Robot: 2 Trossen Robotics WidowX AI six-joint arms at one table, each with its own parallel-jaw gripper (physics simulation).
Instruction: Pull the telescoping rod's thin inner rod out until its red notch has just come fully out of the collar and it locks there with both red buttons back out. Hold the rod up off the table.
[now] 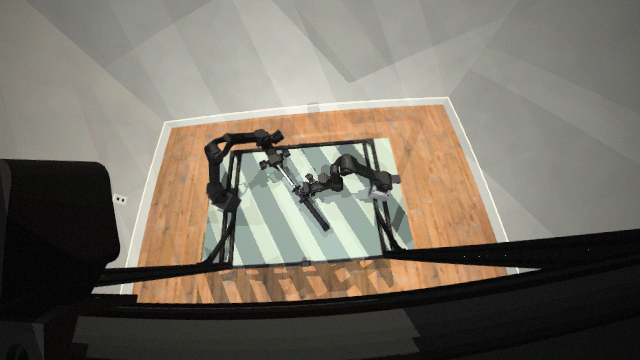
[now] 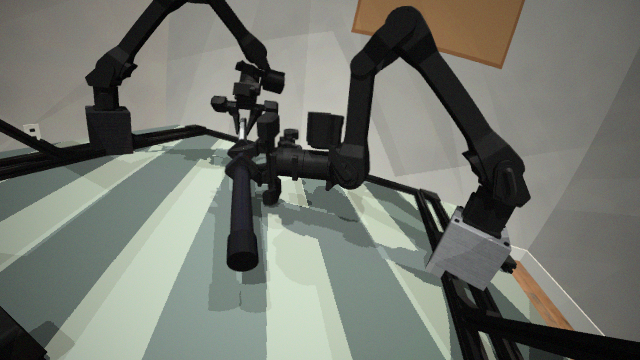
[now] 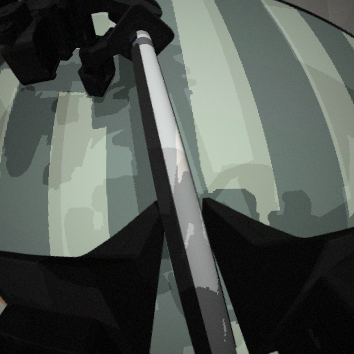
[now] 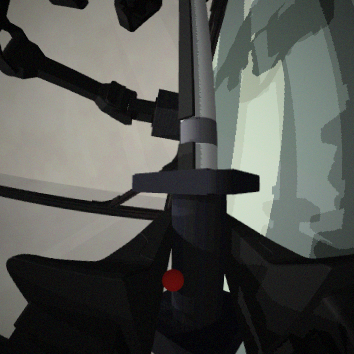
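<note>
The telescoping rod is held off the table, its shadow below. Its dark outer tube (image 1: 317, 216) (image 2: 242, 205) ends in a thicker cap. The silver inner rod (image 1: 288, 178) (image 3: 162, 115) (image 4: 204, 70) sticks out of the dark collar (image 3: 162, 38) (image 4: 196, 182). A grey band (image 4: 199, 131) circles the inner rod a little outside the collar. One red button (image 4: 173, 280) shows on the tube's side; the other is hidden. I see no red notch. My left gripper (image 1: 278, 167) (image 3: 182, 205) is shut on the inner rod. My right gripper (image 2: 241, 159) (image 4: 193, 215) is shut on the outer tube behind the collar.
The striped table top (image 1: 260, 245) (image 2: 175, 320) lies below both arms. Black frame rails (image 1: 230, 210) (image 2: 425, 215) run along its sides. The right arm's grey base block (image 2: 470, 250) is at the right. The two grippers are close together along the rod.
</note>
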